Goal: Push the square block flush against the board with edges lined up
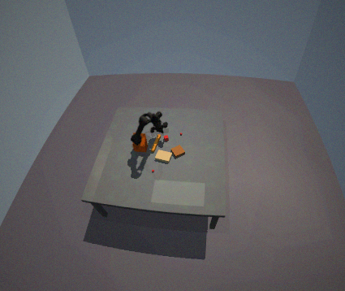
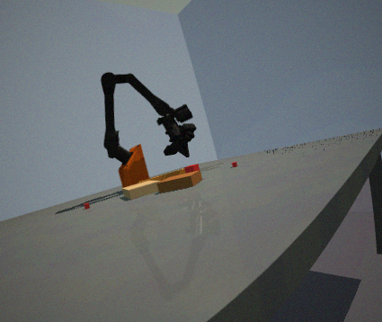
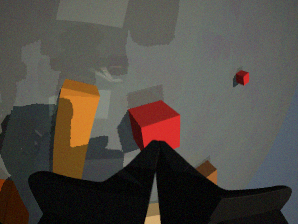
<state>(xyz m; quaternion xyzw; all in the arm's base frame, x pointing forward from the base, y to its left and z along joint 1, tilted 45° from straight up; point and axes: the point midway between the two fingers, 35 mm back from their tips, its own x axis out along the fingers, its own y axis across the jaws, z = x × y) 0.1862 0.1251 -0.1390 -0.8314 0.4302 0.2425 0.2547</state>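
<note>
Now: the small red cube 30 mm ahead of my gripper tip, 10 mm to the right of it and 60 mm below it. The rest, counted from my gripper tip: brown block 190 mm ahead, 160 mm to the right, 60 mm below; tan square block 70 mm ahead, 240 mm to the right, 60 mm below; thin orange board 60 mm behind, 100 mm to the right, 60 mm below.
</note>
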